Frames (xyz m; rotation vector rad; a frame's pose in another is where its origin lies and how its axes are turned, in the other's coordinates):
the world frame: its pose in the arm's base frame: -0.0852 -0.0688 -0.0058 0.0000 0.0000 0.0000
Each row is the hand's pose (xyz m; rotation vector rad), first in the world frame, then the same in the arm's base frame.
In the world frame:
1: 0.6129 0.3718 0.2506 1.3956 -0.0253 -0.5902
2: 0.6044 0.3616 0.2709 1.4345 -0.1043 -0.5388
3: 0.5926 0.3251 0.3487 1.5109 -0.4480 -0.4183
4: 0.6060 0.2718 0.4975 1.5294 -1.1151 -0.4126
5: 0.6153 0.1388 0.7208 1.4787 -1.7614 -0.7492
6: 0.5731 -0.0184 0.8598 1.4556 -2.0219 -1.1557
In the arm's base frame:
1: 0.5277 0.3030 0.2448 1.3956 -0.0253 -0.5902
2: 0.5192 0.2928 0.2651 1.4345 -0.1043 -0.5388
3: 0.5074 0.2563 0.3429 1.5109 -0.4480 -0.4183
4: 0.5208 0.2030 0.4917 1.5294 -1.1151 -0.4126
5: 0.5301 0.0700 0.7150 1.4787 -1.7614 -0.7492
6: 0.4879 -0.0872 0.8540 1.4556 -2.0219 -1.1557

